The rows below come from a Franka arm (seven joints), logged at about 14 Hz.
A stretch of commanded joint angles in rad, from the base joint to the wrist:
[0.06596, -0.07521, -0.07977, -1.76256, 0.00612, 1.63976, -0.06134]
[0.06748, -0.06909, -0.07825, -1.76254, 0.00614, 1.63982, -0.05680]
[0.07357, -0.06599, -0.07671, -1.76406, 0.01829, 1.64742, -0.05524]
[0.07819, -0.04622, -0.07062, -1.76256, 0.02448, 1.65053, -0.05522]
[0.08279, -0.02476, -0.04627, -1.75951, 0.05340, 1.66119, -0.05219]
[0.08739, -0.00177, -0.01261, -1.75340, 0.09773, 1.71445, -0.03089]
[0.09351, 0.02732, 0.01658, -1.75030, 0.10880, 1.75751, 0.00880]
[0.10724, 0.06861, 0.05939, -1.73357, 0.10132, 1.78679, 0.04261]
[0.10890, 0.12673, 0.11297, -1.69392, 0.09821, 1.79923, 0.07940]
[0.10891, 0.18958, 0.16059, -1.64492, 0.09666, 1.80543, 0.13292]
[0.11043, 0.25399, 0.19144, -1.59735, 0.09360, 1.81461, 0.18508]
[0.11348, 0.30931, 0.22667, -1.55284, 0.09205, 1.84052, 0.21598]
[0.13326, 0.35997, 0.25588, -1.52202, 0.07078, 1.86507, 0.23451]
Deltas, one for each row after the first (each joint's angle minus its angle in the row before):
[0.00152, 0.00612, 0.00152, 0.00002, 0.00002, 0.00006, 0.00454]
[0.00609, 0.00310, 0.00154, -0.00152, 0.01215, 0.00760, 0.00156]
[0.00462, 0.01977, 0.00609, 0.00150, 0.00619, 0.00311, 0.00002]
[0.00460, 0.02146, 0.02435, 0.00305, 0.02892, 0.01066, 0.00303]
[0.00460, 0.02299, 0.03366, 0.00611, 0.04433, 0.05326, 0.02130]
[0.00612, 0.02909, 0.02919, 0.00310, 0.01107, 0.04306, 0.03969]
[0.01373, 0.04129, 0.04281, 0.01673, -0.00748, 0.02928, 0.03381]
[0.00166, 0.05812, 0.05358, 0.03965, -0.00311, 0.01244, 0.03679]
[0.00001, 0.06285, 0.04762, 0.04900, -0.00155, 0.00620, 0.05352]
[0.00152, 0.06441, 0.03085, 0.04757, -0.00306, 0.00918, 0.05216]
[0.00305, 0.05532, 0.03523, 0.04451, -0.00155, 0.02591, 0.03090]
[0.01978, 0.05066, 0.02921, 0.03082, -0.02127, 0.02455, 0.01853]

